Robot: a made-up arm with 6 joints. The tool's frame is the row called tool. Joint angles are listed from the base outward. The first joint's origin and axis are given. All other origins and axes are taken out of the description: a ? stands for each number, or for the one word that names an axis. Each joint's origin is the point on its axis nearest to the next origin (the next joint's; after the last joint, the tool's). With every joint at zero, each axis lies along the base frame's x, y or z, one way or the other. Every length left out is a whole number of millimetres.
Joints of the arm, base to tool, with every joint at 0 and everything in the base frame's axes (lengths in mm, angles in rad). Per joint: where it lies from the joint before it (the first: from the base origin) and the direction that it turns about. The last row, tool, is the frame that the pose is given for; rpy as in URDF.
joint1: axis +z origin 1 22 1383
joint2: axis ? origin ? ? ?
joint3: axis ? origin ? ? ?
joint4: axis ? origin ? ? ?
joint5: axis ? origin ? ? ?
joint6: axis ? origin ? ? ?
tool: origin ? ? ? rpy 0 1.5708 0
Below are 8 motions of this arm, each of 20 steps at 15 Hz.
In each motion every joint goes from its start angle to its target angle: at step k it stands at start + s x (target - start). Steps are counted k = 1, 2, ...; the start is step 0. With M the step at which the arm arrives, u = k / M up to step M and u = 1 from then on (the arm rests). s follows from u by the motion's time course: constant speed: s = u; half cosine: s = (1 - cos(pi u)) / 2; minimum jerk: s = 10 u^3 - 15 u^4 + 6 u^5.
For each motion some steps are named. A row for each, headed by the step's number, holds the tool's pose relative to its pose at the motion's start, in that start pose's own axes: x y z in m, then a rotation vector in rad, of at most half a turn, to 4 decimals.
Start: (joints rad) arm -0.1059 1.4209 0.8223 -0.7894 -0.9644 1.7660
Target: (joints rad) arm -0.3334 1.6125 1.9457 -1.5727 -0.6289 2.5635
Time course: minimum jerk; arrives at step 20
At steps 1, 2, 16, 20:
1: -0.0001 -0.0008 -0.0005 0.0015 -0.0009 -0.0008
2: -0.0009 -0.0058 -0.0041 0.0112 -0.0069 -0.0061
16: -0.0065 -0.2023 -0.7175 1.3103 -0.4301 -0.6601
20: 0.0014 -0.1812 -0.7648 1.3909 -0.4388 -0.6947

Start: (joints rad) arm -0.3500 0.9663 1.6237 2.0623 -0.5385 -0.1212
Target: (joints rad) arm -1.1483 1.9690 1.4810 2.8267 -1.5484 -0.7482
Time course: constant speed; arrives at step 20
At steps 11, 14, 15, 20:
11: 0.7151 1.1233 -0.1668 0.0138 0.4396 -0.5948
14: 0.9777 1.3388 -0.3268 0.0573 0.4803 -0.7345
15: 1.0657 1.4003 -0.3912 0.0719 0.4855 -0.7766
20: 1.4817 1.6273 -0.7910 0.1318 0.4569 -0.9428

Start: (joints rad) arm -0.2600 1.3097 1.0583 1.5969 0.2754 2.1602
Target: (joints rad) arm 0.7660 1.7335 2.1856 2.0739 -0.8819 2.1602
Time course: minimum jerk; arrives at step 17
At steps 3, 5, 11, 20:
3: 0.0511 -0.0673 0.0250 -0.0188 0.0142 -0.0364
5: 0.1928 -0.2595 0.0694 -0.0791 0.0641 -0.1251
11: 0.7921 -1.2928 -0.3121 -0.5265 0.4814 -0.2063
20: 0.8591 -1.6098 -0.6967 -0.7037 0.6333 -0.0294

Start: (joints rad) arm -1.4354 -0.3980 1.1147 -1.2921 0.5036 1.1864
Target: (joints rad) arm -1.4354 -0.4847 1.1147 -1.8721 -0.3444 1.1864
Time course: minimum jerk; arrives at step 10
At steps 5, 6, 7, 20:
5: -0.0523 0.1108 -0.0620 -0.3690 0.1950 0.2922
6: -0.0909 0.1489 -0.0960 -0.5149 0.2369 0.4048
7: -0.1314 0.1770 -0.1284 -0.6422 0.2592 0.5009
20: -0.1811 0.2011 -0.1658 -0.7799 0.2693 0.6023

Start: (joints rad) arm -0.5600 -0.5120 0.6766 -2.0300 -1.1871 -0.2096
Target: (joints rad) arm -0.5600 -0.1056 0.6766 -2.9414 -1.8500 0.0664
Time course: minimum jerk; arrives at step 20
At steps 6, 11, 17, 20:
6: -0.0808 -0.0285 -0.0164 -0.1062 0.0955 0.0572
11: -0.3035 -0.1192 -0.1112 -0.4619 0.2805 0.1194
17: -0.4976 -0.2437 -0.2501 -0.8303 0.3417 0.0555
20: -0.5104 -0.2545 -0.2613 -0.8567 0.3419 0.0466

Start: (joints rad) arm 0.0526 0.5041 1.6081 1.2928 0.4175 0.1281
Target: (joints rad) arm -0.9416 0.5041 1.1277 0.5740 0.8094 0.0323
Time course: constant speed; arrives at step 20
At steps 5, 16, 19, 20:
5: 0.2411 0.0369 -0.0893 -0.0819 0.0523 0.0219
16: 0.7611 -0.1505 -0.4205 -0.1020 0.2768 0.0373
19: 0.8731 -0.2684 -0.5345 -0.0647 0.3479 0.0201
20: 0.9055 -0.3136 -0.5739 -0.0484 0.3711 0.0114

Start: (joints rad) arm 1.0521 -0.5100 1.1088 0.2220 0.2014 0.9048
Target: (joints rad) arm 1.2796 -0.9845 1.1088 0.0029 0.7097 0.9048
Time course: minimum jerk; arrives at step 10
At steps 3, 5, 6, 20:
3: -0.0571 -0.1847 -0.0418 0.1463 -0.0695 0.0661
5: -0.1297 -0.5659 -0.1897 0.4593 -0.1987 0.1923
6: -0.1435 -0.7644 -0.3032 0.6345 -0.2607 0.2542
20: -0.1278 -1.0807 -0.5520 0.9477 -0.3547 0.3496

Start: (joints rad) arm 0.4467 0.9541 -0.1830 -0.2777 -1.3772 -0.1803
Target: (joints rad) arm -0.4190 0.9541 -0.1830 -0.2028 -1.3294 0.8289
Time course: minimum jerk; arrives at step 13
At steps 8, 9, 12, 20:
8: -0.0973 -0.9270 -0.0621 -0.4169 -0.1732 -0.3541
9: -0.0818 -1.0794 -0.0257 -0.4727 -0.2286 -0.4064
12: -0.0440 -1.2896 0.0489 -0.5430 -0.3193 -0.4770
20: -0.0429 -1.2945 0.0510 -0.5445 -0.3216 -0.4786

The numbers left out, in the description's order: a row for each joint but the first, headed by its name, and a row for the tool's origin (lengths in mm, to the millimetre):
joint2: axis +y, xyz 207 26 0
joint3: axis -y, xyz -3 0 1322
joint4: axis -x, xyz 577 0 247
joint5: axis -y, xyz 0 4 -7
joint6: axis -x, xyz 294 0 -21
tool: xyz 0 1 -25

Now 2 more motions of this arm.
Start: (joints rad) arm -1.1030 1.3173 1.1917 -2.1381 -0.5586 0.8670
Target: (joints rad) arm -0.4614 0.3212 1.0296 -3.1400 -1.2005 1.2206
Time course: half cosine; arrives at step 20
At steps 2, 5, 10, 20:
2: 0.0231 0.0639 0.0093 -0.0430 0.0109 0.0059
5: 0.1390 0.3820 0.0230 -0.2603 0.0627 0.0403
10: 0.4218 1.2365 -0.2339 -0.9045 0.1720 0.1991
20: 0.4684 1.9861 -1.1249 -1.7667 0.1339 0.6496

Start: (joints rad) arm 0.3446 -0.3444 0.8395 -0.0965 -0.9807 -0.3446
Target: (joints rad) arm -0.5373 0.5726 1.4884 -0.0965 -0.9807 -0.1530
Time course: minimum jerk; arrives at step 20
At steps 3, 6, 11, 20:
3: -0.0027 -0.0044 0.0373 0.0241 -0.0020 -0.0092
6: -0.0157 -0.0559 0.2242 0.1482 -0.0105 -0.0539
11: -0.0534 -0.5125 0.6709 0.5437 -0.0232 -0.1639
20: -0.0716 -1.2132 0.7159 0.9199 -0.0198 -0.2207

